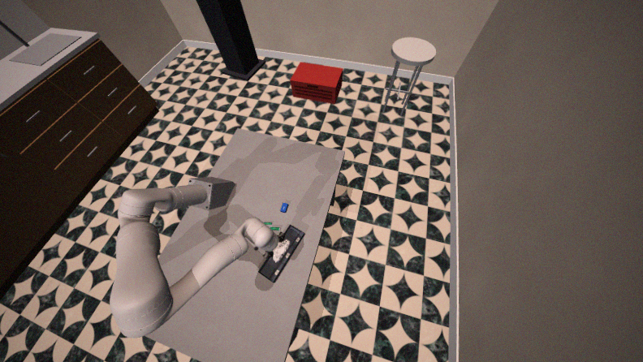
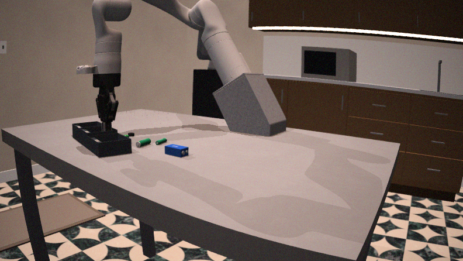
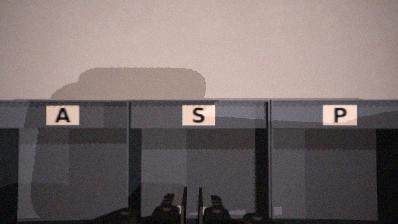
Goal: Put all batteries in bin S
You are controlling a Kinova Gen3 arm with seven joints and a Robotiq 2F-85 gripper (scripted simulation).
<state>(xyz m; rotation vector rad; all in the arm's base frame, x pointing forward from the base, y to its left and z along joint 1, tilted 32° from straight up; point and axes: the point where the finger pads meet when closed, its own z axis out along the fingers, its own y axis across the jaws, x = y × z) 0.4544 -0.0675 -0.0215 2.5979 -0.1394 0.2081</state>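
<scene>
My gripper is now 20 mm short of the bin row, 20 mm above it and 10 mm to the left of it. The rest, counted from my hand: small black nut (100 mm behind, 50 mm to the right, 30 mm below); green battery (80 mm to the left, 70 mm behind, 30 mm below); green die (50 mm behind, 30 mm below, 10 mm to the left).
</scene>
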